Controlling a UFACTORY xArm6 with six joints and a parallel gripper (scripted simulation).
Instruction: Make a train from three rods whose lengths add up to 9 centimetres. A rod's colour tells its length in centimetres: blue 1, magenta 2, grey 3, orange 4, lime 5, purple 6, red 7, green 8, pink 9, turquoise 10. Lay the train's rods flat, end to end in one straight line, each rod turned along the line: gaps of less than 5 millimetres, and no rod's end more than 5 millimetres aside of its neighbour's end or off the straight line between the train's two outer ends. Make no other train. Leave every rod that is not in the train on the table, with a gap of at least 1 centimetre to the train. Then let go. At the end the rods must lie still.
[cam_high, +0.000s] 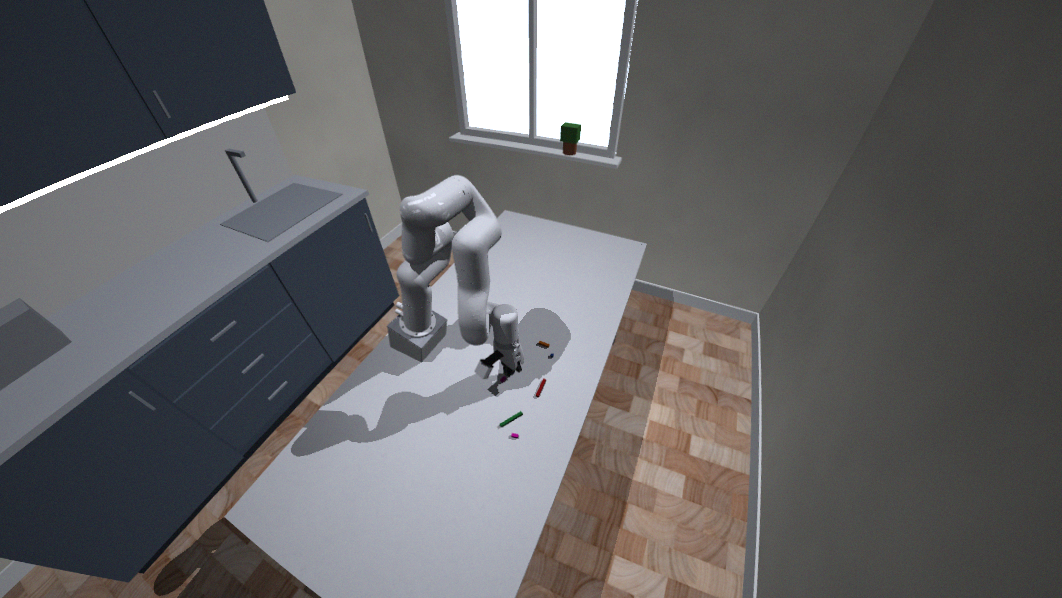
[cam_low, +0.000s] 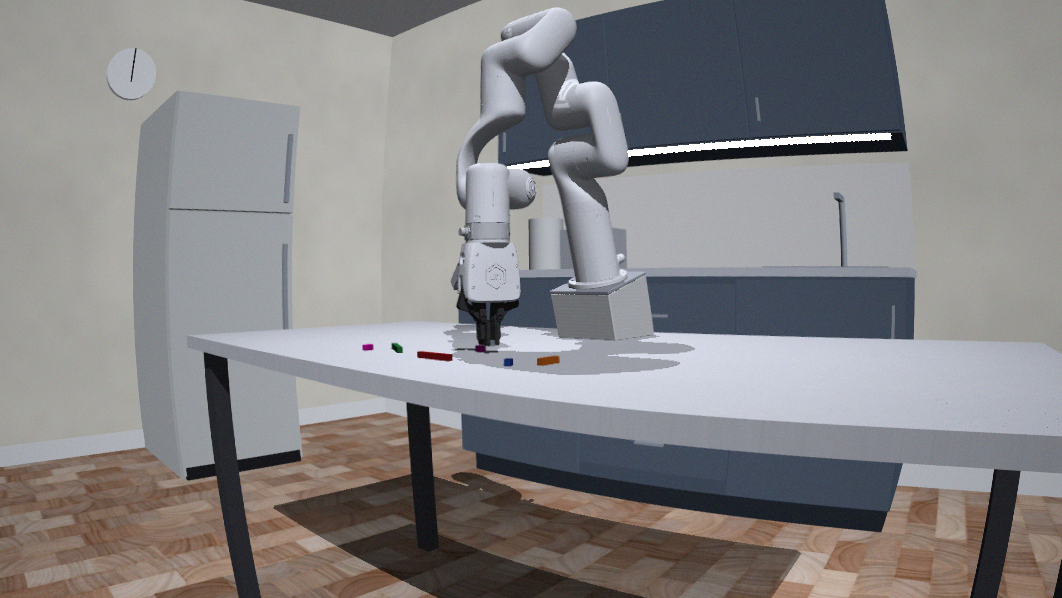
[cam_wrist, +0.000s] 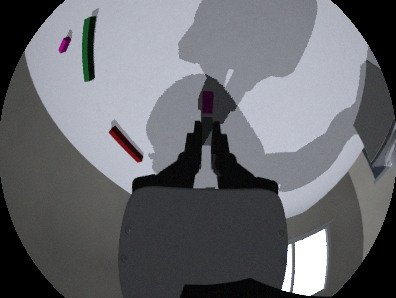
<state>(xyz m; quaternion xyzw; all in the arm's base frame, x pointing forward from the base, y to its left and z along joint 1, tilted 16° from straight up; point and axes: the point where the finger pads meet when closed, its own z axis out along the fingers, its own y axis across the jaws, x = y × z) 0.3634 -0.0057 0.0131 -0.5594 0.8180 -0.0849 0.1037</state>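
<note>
Right now my hand is 170 mm to the right of the orange rod, 60 mm short of it and 30 mm above it. Round my hand: red rod (120 mm ahead, 30 mm below, 10 mm to the right); small blue rod (130 mm to the left, 110 mm ahead, 30 mm below); grey rod (20 mm below).
</note>
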